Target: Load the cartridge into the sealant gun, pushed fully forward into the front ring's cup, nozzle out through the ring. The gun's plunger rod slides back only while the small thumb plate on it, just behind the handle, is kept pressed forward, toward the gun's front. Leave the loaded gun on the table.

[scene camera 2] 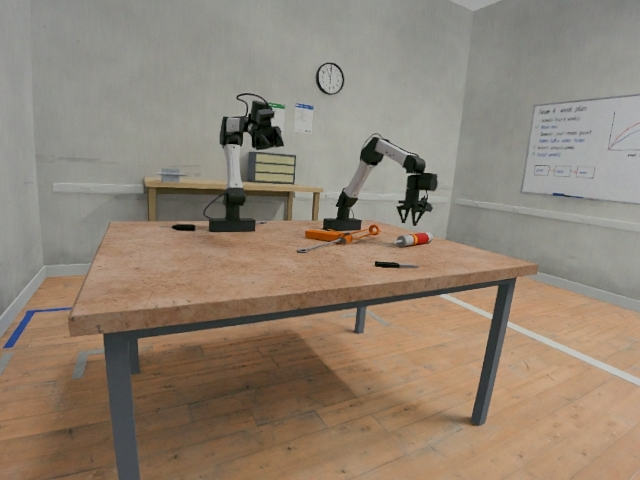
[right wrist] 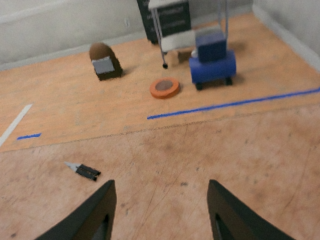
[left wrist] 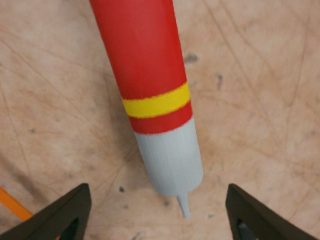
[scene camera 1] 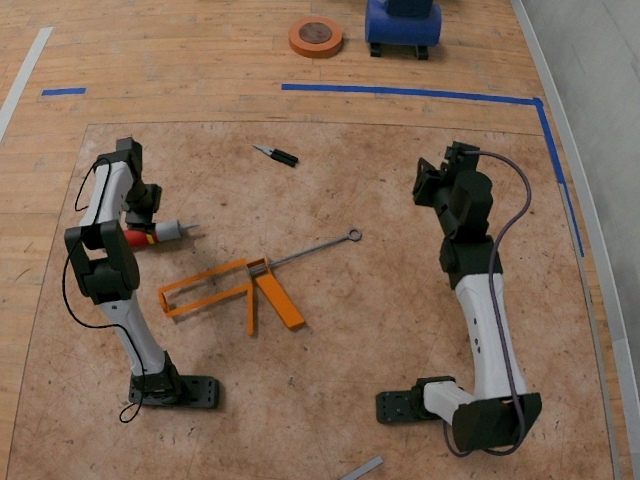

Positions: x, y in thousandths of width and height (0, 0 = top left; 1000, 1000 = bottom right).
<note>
In view: the left gripper (scene camera 1: 240, 464), the right gripper (scene camera 1: 674, 336), a cartridge (scene camera 1: 265, 480) and an orange sealant gun (scene camera 1: 430, 616).
The cartridge also shows in the left wrist view (left wrist: 452, 215). The left gripper also shows in the left wrist view (left wrist: 495, 802). The right gripper is seen too in scene camera 2 (scene camera 2: 432, 301) and in the right wrist view (right wrist: 505, 790). The right wrist view misses the cartridge: it is out of frame. The right wrist view does not show the orange sealant gun: it is out of frame.
</note>
